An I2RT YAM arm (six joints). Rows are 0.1 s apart.
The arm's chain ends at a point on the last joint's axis. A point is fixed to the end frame.
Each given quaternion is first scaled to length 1.
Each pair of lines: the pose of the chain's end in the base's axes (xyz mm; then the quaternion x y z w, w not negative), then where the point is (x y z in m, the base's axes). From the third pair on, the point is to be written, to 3 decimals.
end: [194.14 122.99 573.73 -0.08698 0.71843 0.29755 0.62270]
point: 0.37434 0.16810 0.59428
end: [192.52 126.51 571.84 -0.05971 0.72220 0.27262 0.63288]
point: 0.37570 0.15767 0.59195
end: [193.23 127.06 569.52 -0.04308 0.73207 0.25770 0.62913]
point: 0.378 0.151 0.585
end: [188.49 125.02 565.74 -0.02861 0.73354 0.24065 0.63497]
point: 0.374 0.140 0.581
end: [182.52 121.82 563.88 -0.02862 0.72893 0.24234 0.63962]
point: 0.368 0.137 0.582
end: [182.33 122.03 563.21 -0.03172 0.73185 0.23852 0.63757]
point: 0.368 0.137 0.580
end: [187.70 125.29 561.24 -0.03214 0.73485 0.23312 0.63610]
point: 0.373 0.140 0.577
